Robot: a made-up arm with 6 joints.
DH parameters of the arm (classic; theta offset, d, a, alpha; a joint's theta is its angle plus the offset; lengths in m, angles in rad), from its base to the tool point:
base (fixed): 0 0 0 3.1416
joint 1: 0 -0.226 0.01 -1.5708
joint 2: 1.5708 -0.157 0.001 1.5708
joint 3: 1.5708 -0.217 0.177 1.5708
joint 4: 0 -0.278 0.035 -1.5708
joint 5: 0 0.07 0.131 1.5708
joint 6: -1.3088 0 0.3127 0
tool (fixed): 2.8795 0.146 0 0
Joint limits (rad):
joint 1: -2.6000..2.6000
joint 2: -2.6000..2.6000
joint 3: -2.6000..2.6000
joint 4: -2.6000..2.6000
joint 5: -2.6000..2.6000
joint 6: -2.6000..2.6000
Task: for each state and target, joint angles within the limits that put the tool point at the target. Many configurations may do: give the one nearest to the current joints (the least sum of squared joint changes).
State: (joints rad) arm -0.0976 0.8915 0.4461 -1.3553 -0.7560 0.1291
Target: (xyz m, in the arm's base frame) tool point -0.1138 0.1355 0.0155
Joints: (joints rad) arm -0.0045 1.2762 0.5895 -1.5478 -1.1791 0.3214
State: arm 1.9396 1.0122 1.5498 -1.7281 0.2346 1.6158
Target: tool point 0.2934 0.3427 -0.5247
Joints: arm 1.4068 0.6898 1.3211 -1.6309 0.3342 1.6775
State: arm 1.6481 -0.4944 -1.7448 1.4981 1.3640 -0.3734
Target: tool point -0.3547 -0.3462 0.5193
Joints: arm 1.7858 -1.0297 -1.7198 1.4333 1.4608 0.0875
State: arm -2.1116 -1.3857 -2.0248 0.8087 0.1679 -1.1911
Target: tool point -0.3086 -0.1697 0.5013
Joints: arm -2.6000 -1.4610 -2.5157 0.9457 0.6389 -1.3738
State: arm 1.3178 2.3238 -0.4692 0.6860 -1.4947 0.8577
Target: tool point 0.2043 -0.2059 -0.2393
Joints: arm 1.1203 2.0446 -0.4551 0.9797 -2.2488 0.8513
